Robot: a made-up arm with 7 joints.
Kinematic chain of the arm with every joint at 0, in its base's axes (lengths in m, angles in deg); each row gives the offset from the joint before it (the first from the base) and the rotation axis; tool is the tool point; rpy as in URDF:
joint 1: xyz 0 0 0 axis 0.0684 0.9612 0.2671
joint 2: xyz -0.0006 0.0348 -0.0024 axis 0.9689 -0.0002 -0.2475
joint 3: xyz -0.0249 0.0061 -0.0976 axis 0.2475 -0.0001 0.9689
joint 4: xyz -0.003 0 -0.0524 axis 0.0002 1 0
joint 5: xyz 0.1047 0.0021 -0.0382 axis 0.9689 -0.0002 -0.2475
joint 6: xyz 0.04 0 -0.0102 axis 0.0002 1 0
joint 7: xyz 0.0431 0 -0.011 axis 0.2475 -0.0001 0.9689
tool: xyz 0 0 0 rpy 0 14.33 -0.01
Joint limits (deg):
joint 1: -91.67..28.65
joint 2: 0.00..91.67
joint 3: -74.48..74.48
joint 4: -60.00..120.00
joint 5: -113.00..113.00
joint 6: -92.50..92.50
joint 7: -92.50..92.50
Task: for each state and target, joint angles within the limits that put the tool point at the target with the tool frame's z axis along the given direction. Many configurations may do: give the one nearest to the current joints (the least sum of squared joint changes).
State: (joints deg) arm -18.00 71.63 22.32 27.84 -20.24 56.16 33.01
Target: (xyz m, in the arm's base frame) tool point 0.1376 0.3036 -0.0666 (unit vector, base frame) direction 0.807 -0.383 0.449
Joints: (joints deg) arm 4.75 68.63 26.27 21.73 -11.39 28.76 33.01
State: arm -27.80 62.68 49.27 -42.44 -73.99 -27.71 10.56
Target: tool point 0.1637 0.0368 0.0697 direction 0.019 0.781 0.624
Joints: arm -43.49 53.46 1.91 -40.46 -109.16 -1.90 10.56
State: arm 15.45 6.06 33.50 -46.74 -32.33 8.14 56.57
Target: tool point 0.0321 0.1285 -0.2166 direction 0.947 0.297 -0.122
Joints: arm 27.16 19.79 13.36 -14.57 -36.21 75.67 56.57
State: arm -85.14 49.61 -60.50 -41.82 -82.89 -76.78 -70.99
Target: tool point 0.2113 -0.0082 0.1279 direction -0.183 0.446 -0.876
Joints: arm -91.59 13.48 -13.01 -0.41 -93.86 -92.50 -70.99
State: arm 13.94 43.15 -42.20 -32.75 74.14 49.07 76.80
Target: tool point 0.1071 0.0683 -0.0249 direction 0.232 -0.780 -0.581
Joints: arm 21.94 60.54 6.95 -59.64 92.32 40.32 76.80
